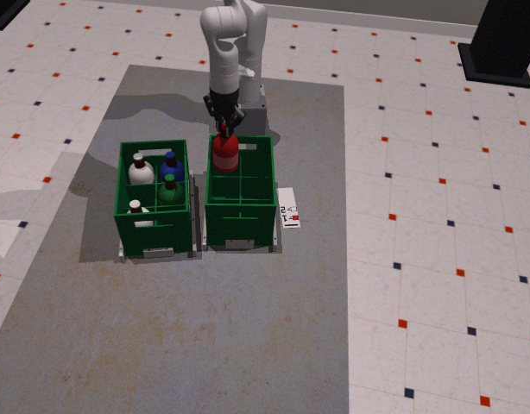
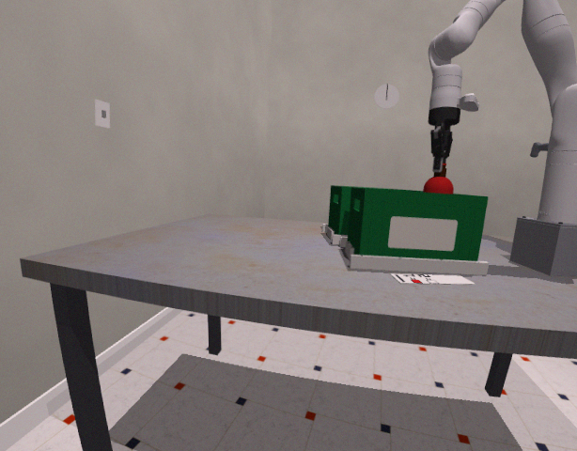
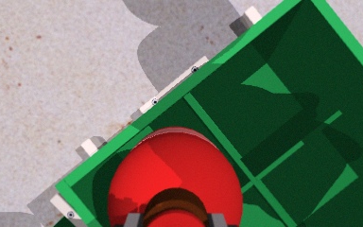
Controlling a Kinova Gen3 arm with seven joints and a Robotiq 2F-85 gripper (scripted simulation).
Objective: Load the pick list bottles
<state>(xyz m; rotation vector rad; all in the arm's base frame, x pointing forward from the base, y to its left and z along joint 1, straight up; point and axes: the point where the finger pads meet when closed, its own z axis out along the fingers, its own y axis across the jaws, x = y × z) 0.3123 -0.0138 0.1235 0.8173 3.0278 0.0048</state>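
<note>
Right now the red-label bottle is 70 mm below my hand. From my hand the other things lie so: green bottle: 160 mm below, 130 mm to the right, 130 mm ahead; then blue bottle: 160 mm below, 150 mm to the right, 50 mm ahead; then pick list: 240 mm below, 200 mm to the left, 50 mm ahead.
</note>
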